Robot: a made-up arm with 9 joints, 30 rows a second.
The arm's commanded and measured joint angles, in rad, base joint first. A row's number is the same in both.
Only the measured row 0 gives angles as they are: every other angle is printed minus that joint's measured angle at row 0.
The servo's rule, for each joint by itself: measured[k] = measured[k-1] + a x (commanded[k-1-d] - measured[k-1]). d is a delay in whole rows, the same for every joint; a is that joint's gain. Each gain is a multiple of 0.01, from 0.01 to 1. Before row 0 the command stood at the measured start. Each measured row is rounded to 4 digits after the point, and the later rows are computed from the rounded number. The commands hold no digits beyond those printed.
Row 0, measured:
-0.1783 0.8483 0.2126 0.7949 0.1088 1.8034 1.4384 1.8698 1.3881
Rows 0 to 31, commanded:
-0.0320 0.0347 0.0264 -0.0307 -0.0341 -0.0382 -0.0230 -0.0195 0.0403
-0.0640 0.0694 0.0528 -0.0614 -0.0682 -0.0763 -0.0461 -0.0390 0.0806
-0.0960 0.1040 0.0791 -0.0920 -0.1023 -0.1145 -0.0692 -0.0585 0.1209
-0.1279 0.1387 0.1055 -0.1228 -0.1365 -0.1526 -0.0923 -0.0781 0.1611
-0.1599 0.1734 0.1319 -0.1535 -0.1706 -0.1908 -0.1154 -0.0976 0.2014
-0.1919 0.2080 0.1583 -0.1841 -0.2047 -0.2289 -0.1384 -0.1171 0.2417
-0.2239 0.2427 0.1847 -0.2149 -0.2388 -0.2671 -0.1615 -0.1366 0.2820
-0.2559 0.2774 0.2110 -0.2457 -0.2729 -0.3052 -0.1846 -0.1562 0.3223
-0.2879 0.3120 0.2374 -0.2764 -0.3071 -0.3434 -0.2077 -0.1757 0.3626
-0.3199 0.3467 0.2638 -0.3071 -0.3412 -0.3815 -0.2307 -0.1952 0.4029
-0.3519 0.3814 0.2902 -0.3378 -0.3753 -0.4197 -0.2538 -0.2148 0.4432
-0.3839 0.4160 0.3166 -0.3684 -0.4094 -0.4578 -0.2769 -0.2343 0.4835
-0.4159 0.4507 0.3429 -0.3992 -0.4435 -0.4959 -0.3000 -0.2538 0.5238
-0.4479 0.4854 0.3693 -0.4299 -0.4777 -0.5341 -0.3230 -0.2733 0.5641
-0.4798 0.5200 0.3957 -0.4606 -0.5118 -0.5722 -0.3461 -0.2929 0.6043
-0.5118 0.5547 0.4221 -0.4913 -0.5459 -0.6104 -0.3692 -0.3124 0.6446
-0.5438 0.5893 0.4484 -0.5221 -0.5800 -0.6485 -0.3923 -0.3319 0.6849
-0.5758 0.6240 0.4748 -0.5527 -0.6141 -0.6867 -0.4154 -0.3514 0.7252
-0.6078 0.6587 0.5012 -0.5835 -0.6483 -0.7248 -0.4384 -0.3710 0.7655
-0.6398 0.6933 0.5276 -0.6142 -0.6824 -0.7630 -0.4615 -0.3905 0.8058
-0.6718 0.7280 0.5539 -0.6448 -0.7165 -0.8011 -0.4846 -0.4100 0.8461
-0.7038 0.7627 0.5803 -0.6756 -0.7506 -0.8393 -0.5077 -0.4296 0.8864
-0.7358 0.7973 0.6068 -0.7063 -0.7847 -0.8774 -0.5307 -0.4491 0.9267
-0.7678 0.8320 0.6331 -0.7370 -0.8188 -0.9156 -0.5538 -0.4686 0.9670
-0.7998 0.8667 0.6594 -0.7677 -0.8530 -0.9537 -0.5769 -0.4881 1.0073
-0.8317 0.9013 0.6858 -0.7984 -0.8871 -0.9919 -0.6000 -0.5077 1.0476
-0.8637 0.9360 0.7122 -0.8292 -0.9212 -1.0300 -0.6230 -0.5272 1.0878
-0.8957 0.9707 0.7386 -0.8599 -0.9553 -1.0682 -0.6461 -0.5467 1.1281
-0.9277 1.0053 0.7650 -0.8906 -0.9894 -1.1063 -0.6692 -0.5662 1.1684
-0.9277 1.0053 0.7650 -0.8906 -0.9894 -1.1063 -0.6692 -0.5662 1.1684
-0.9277 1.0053 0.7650 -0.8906 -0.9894 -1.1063 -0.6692 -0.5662 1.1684
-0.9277 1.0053 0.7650 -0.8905 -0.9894 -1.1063 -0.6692 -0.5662 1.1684
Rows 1 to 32, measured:
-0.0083 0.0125 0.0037 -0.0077 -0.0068 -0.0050 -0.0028 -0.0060 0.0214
-0.0228 0.0330 0.0106 -0.0211 -0.0191 -0.0143 -0.0080 -0.0162 0.0528
-0.0418 0.0586 0.0202 -0.0388 -0.0357 -0.0273 -0.0153 -0.0293 0.0889
-0.0642 0.0874 0.0321 -0.0598 -0.0559 -0.0436 -0.0245 -0.0444 0.1272
-0.0891 0.1184 0.0461 -0.0832 -0.0788 -0.0627 -0.0354 -0.0609 0.1665
-0.1158 0.1507 0.0618 -0.1084 -0.1040 -0.0843 -0.0478 -0.0783 0.2064
-0.1439 0.1838 0.0790 -0.1350 -0.1310 -0.1081 -0.0614 -0.0964 0.2465
-0.1730 0.2175 0.0975 -0.1627 -0.1594 -0.1337 -0.0762 -0.1149 0.2867
-0.2029 0.2515 0.1171 -0.1911 -0.1889 -0.1610 -0.0920 -0.1337 0.3269
-0.2333 0.2858 0.1376 -0.2201 -0.2194 -0.1897 -0.1086 -0.1528 0.3672
-0.2641 0.3202 0.1590 -0.2495 -0.2506 -0.2196 -0.1260 -0.1720 0.4075
-0.2952 0.3547 0.1811 -0.2792 -0.2824 -0.2506 -0.1441 -0.1913 0.4478
-0.3266 0.3893 0.2038 -0.3092 -0.3146 -0.2825 -0.1628 -0.2107 0.4881
-0.3581 0.4239 0.2270 -0.3394 -0.3472 -0.3152 -0.1820 -0.2301 0.5284
-0.3897 0.4585 0.2506 -0.3697 -0.3801 -0.3486 -0.2017 -0.2496 0.5686
-0.4214 0.4931 0.2746 -0.4001 -0.4133 -0.3826 -0.2218 -0.2691 0.6089
-0.4532 0.5277 0.2989 -0.4306 -0.4466 -0.4172 -0.2423 -0.2886 0.6492
-0.4851 0.5624 0.3235 -0.4611 -0.4801 -0.4522 -0.2631 -0.3081 0.6895
-0.5170 0.5971 0.3484 -0.4917 -0.5137 -0.4876 -0.2841 -0.3276 0.7298
-0.5489 0.6317 0.3735 -0.5223 -0.5474 -0.5234 -0.3054 -0.3471 0.7701
-0.5809 0.6664 0.3988 -0.5529 -0.5812 -0.5595 -0.3269 -0.3666 0.8104
-0.6129 0.7011 0.4242 -0.5836 -0.6151 -0.5959 -0.3486 -0.3861 0.8507
-0.6449 0.7357 0.4498 -0.6143 -0.6490 -0.6325 -0.3705 -0.4056 0.8910
-0.6769 0.7704 0.4755 -0.6450 -0.6830 -0.6693 -0.3925 -0.4251 0.9313
-0.7089 0.8051 0.5012 -0.6757 -0.7170 -0.7063 -0.4146 -0.4446 0.9716
-0.7408 0.8397 0.5270 -0.7064 -0.7510 -0.7434 -0.4368 -0.4642 1.0119
-0.7728 0.8744 0.5529 -0.7371 -0.7850 -0.7807 -0.4591 -0.4837 1.0521
-0.8048 0.9091 0.5789 -0.7678 -0.8191 -0.8181 -0.4815 -0.5032 1.0924
-0.8368 0.9437 0.6050 -0.7985 -0.8532 -0.8556 -0.5040 -0.5227 1.1327
-0.8604 0.9659 0.6274 -0.8215 -0.8804 -0.8882 -0.5238 -0.5362 1.1516
-0.8779 0.9801 0.6467 -0.8388 -0.9022 -0.9166 -0.5412 -0.5455 1.1605
-0.8908 0.9892 0.6633 -0.8517 -0.9196 -0.9413 -0.5566 -0.5519 1.1647
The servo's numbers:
d 0
a 0.26 0.36 0.14 0.25 0.20 0.13 0.12 0.31 0.53

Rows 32 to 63, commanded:
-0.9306 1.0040 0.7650 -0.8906 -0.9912 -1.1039 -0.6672 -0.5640 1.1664
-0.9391 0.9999 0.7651 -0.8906 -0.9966 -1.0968 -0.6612 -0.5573 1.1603
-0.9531 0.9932 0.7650 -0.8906 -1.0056 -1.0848 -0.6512 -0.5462 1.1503
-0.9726 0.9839 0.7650 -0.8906 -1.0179 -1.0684 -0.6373 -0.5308 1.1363
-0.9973 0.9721 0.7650 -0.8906 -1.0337 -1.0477 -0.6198 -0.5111 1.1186
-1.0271 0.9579 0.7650 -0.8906 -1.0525 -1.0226 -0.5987 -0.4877 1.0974
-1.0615 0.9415 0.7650 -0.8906 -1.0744 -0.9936 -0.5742 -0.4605 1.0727
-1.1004 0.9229 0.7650 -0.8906 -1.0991 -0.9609 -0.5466 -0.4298 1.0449
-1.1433 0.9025 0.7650 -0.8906 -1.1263 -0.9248 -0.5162 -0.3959 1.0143
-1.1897 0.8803 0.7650 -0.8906 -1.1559 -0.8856 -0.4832 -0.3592 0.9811
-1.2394 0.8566 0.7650 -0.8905 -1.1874 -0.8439 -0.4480 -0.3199 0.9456
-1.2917 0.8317 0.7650 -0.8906 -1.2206 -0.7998 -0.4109 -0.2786 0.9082
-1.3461 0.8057 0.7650 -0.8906 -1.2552 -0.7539 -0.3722 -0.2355 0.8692
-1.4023 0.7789 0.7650 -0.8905 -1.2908 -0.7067 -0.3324 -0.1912 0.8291
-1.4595 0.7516 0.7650 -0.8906 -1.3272 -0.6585 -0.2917 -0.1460 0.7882
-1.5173 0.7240 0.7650 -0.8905 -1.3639 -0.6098 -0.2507 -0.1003 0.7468
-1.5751 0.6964 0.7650 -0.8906 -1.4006 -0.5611 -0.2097 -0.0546 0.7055
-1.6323 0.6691 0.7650 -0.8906 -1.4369 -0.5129 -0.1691 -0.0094 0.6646
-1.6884 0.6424 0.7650 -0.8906 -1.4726 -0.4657 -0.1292 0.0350 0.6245
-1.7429 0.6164 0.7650 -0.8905 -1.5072 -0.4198 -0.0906 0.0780 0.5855
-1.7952 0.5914 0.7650 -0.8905 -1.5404 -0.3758 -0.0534 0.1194 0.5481
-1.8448 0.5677 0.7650 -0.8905 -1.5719 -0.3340 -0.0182 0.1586 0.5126
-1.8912 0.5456 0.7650 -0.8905 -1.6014 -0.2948 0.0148 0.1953 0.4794
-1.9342 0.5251 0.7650 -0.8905 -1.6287 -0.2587 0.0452 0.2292 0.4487
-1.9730 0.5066 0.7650 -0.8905 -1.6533 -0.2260 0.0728 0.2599 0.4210
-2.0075 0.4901 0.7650 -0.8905 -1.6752 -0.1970 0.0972 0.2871 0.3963
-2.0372 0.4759 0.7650 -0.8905 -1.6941 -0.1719 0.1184 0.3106 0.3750
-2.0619 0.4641 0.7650 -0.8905 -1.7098 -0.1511 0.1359 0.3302 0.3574
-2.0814 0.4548 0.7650 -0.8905 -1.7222 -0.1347 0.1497 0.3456 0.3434
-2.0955 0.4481 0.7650 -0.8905 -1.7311 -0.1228 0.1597 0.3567 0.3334
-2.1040 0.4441 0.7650 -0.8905 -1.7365 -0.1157 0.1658 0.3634 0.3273
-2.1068 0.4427 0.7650 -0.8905 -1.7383 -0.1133 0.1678 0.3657 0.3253
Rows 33 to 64, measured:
-0.9011 0.9945 0.6775 -0.8614 -0.9339 -0.9624 -0.5699 -0.5557 1.1656
-0.9110 0.9964 0.6898 -0.8687 -0.9464 -0.9799 -0.5809 -0.5562 1.1628
-0.9219 0.9952 0.7003 -0.8742 -0.9582 -0.9935 -0.5893 -0.5531 1.1562
-0.9351 0.9911 0.7094 -0.8783 -0.9701 -1.0032 -0.5951 -0.5462 1.1457
-0.9513 0.9843 0.7172 -0.8814 -0.9828 -1.0090 -0.5981 -0.5353 1.1313
-0.9710 0.9748 0.7239 -0.8837 -0.9967 -1.0108 -0.5982 -0.5205 1.1133
-0.9945 0.9628 0.7297 -0.8854 -1.0122 -1.0086 -0.5953 -0.5019 1.0918
-1.0220 0.9484 0.7346 -0.8867 -1.0296 -1.0024 -0.5895 -0.4795 1.0669
-1.0535 0.9319 0.7389 -0.8877 -1.0489 -0.9923 -0.5807 -0.4536 1.0390
-1.0889 0.9133 0.7426 -0.8884 -1.0703 -0.9784 -0.5690 -0.4243 1.0083
-1.1280 0.8929 0.7457 -0.8889 -1.0937 -0.9609 -0.5545 -0.3919 0.9751
-1.1706 0.8709 0.7484 -0.8893 -1.1191 -0.9400 -0.5373 -0.3568 0.9396
-1.2162 0.8474 0.7507 -0.8896 -1.1463 -0.9158 -0.5175 -0.3192 0.9023
-1.2646 0.8227 0.7527 -0.8898 -1.1752 -0.8886 -0.4953 -0.2795 0.8635
-1.3153 0.7971 0.7544 -0.8900 -1.2056 -0.8587 -0.4709 -0.2381 0.8236
-1.3678 0.7708 0.7559 -0.8901 -1.2373 -0.8263 -0.4445 -0.1954 0.7829
-1.4217 0.7440 0.7572 -0.8902 -1.2700 -0.7918 -0.4163 -0.1518 0.7419
-1.4765 0.7170 0.7583 -0.8903 -1.3034 -0.7555 -0.3866 -0.1077 0.7009
-1.5316 0.6901 0.7592 -0.8904 -1.3372 -0.7178 -0.3557 -0.0635 0.6604
-1.5865 0.6636 0.7600 -0.8904 -1.3712 -0.6791 -0.3239 -0.0196 0.6207
-1.6408 0.6376 0.7607 -0.8904 -1.4050 -0.6397 -0.2914 0.0235 0.5822
-1.6938 0.6124 0.7613 -0.8904 -1.4384 -0.6000 -0.2586 0.0654 0.5453
-1.7451 0.5884 0.7618 -0.8904 -1.4710 -0.5603 -0.2258 0.1057 0.5104
-1.7943 0.5656 0.7622 -0.8904 -1.5025 -0.5211 -0.1933 0.1440 0.4777
-1.8408 0.5444 0.7626 -0.8904 -1.5327 -0.4827 -0.1614 0.1799 0.4476
-1.8841 0.5249 0.7629 -0.8904 -1.5612 -0.4456 -0.1304 0.2131 0.4204
-1.9239 0.5073 0.7632 -0.8904 -1.5878 -0.4100 -0.1005 0.2433 0.3963
-1.9598 0.4917 0.7635 -0.8904 -1.6122 -0.3763 -0.0721 0.2702 0.3757
-1.9914 0.4784 0.7637 -0.8904 -1.6342 -0.3449 -0.0455 0.2936 0.3586
-2.0185 0.4675 0.7639 -0.8904 -1.6536 -0.3160 -0.0209 0.3132 0.3452
-2.0407 0.4591 0.7641 -0.8904 -1.6702 -0.2900 0.0015 0.3288 0.3357
-2.0579 0.4532 0.7642 -0.8904 -1.6838 -0.2670 0.0215 0.3402 0.3302

